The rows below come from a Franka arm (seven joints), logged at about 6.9 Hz.
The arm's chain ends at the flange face. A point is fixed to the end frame.
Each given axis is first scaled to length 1.
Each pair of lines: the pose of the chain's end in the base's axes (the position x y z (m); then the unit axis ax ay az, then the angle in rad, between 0 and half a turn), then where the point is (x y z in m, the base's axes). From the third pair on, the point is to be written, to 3 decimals.
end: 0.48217 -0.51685 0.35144 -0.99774 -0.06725 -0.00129 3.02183
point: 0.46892 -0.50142 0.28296
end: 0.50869 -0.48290 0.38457 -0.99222 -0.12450 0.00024 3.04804
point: 0.49424 -0.47085 0.31566
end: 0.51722 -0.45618 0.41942 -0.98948 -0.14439 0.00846 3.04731
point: 0.501 -0.445 0.351
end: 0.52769 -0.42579 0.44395 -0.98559 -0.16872 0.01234 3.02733
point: 0.511 -0.414 0.376
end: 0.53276 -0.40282 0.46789 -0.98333 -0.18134 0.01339 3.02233
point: 0.515 -0.391 0.400
